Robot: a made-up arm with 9 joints. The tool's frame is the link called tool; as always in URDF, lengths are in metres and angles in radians. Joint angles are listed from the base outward.
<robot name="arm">
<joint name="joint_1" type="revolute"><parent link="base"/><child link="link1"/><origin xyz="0 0 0.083" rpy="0 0 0"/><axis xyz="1 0 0"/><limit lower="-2.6" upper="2.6"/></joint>
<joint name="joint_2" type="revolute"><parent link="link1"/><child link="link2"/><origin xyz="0.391 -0.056 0.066" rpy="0 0 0"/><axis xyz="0 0 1"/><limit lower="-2.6" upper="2.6"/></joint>
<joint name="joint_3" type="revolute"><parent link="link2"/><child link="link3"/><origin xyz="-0.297 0.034 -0.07" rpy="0 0 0"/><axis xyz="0 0 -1"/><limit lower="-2.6" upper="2.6"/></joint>
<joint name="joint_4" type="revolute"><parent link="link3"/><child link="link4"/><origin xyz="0.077 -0.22 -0.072" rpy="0 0 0"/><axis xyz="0 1 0"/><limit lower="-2.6" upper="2.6"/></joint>
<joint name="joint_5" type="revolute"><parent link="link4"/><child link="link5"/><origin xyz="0.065 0.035 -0.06" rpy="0 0 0"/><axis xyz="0 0 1"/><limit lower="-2.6" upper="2.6"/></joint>
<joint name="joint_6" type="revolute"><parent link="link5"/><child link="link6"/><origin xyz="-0.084 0.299 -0.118" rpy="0 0 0"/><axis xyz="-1 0 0"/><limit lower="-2.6" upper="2.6"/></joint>
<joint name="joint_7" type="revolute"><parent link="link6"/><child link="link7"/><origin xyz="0.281 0.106 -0.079" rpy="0 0 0"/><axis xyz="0 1 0"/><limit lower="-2.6" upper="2.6"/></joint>
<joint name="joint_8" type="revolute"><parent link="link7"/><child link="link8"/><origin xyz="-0.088 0.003 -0.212" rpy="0 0 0"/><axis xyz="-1 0 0"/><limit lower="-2.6" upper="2.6"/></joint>
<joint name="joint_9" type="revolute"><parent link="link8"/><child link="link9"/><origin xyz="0.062 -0.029 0.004" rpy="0 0 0"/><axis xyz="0 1 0"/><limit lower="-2.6" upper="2.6"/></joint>
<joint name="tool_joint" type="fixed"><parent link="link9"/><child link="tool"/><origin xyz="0.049 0.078 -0.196" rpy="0 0 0"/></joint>
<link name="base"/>
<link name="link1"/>
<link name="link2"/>
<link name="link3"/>
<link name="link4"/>
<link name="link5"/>
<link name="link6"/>
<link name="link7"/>
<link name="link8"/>
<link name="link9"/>
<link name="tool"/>
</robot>
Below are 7 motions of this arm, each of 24 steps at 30 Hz.
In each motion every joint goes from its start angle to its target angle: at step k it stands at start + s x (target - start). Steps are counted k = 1, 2, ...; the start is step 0. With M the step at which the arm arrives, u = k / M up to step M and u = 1 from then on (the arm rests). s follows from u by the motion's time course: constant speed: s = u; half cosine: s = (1 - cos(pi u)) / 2; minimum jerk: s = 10 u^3 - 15 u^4 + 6 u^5.
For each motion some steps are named. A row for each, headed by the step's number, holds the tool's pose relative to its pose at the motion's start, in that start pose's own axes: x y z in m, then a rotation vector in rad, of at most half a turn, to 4 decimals.
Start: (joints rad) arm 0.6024 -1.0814 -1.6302 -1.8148 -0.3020 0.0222 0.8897 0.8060 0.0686
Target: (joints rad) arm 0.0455 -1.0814 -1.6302 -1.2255 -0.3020 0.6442 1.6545 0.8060 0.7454
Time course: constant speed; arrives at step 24
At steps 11, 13, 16, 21, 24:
11: -0.3575 -0.0628 -0.1655 -0.5155 0.9256 0.2655
13: -0.4107 -0.0858 -0.1661 -0.6257 1.0913 0.2763
16: -0.4787 -0.1172 -0.1545 -0.7977 1.3362 0.2665
21: -0.5603 -0.1489 -0.1167 -1.0949 1.7295 0.1713
24: -0.5925 -0.1508 -0.0942 -1.2735 1.9523 0.0597

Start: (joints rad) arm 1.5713 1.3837 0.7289 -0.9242 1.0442 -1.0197 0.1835 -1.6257 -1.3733
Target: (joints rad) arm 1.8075 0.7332 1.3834 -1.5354 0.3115 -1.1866 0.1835 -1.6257 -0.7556
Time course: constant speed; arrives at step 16
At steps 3, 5, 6, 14, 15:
3: 0.1274 0.0959 -0.0752 0.1934 -0.1217 0.1967
5: 0.2021 0.1780 -0.0933 0.3017 -0.1934 0.3473
6: 0.2338 0.2223 -0.0934 0.3482 -0.2269 0.4277
14: 0.3036 0.5659 0.0338 0.4740 -0.4574 1.1399
15: 0.2902 0.5997 0.0540 0.4535 -0.4831 1.2293

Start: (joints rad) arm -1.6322 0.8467 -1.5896 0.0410 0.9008 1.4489 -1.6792 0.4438 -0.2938
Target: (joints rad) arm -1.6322 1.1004 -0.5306 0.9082 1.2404 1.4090 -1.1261 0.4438 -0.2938
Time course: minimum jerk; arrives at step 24
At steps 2, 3, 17, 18, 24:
2: -0.0006 0.0002 0.0011 0.0014 0.0067 -0.0017
3: -0.0019 0.0007 0.0036 0.0045 0.0210 -0.0055
17: -0.0064 -0.0355 0.1348 0.0541 1.0781 -0.3814
18: -0.0037 -0.0415 0.1374 0.0454 1.1349 -0.4101
24: 0.0019 -0.0560 0.1410 0.0221 1.2520 -0.4741

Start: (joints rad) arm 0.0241 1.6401 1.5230 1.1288 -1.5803 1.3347 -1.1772 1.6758 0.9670
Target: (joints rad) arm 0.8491 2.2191 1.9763 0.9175 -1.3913 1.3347 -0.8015 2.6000 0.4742
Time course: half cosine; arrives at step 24
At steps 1, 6, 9, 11, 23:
1: 0.0013 -0.0029 0.0028 0.0009 -0.0014 -0.0026
6: 0.0449 -0.1063 0.0897 0.0260 -0.0452 -0.0862
9: 0.0929 -0.2402 0.1691 0.0457 -0.0871 -0.1764
11: 0.1289 -0.3532 0.2147 0.0547 -0.1144 -0.2419
23: 0.2777 -0.8877 0.2301 0.0391 -0.1959 -0.4759

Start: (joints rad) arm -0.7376 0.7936 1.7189 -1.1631 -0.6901 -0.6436 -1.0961 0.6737 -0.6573
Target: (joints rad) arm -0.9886 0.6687 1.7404 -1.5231 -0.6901 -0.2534 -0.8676 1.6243 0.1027
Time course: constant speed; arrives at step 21
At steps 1, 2, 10, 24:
1: 0.0081 0.0088 -0.0037 -0.0218 0.0194 0.0253
2: 0.0167 0.0167 -0.0070 -0.0453 0.0384 0.0493
10: 0.1006 0.0533 -0.0191 -0.2922 0.1756 0.1789
24: 0.2485 0.0460 0.0220 -0.7436 0.3427 0.1262

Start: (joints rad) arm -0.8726 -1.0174 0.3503 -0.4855 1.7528 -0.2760 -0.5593 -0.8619 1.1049
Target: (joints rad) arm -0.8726 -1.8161 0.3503 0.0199 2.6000 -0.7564 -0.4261 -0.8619 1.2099
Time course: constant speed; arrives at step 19
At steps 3, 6, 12, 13, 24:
3: 0.0493 0.1166 0.0030 0.1510 -0.0056 0.0890
6: 0.0972 0.2274 0.0316 0.2855 -0.0230 0.1896
12: 0.1761 0.4128 0.1451 0.4920 -0.0808 0.4193
13: 0.1862 0.4376 0.1686 0.5172 -0.0921 0.4602
24: 0.2259 0.5456 0.3141 0.6085 -0.1569 0.7110

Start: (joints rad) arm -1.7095 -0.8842 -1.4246 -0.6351 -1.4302 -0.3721 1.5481 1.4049 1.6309
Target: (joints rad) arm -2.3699 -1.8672 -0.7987 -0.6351 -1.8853 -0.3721 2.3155 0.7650 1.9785
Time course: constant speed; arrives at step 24
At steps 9, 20, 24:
9: -0.0216 -0.2749 -0.1056 0.3471 0.0632 0.5587
20: 0.0562 -0.2753 -0.4618 0.5598 -0.3933 1.0139
24: 0.1320 -0.1672 -0.5586 0.5470 -0.6510 1.0493

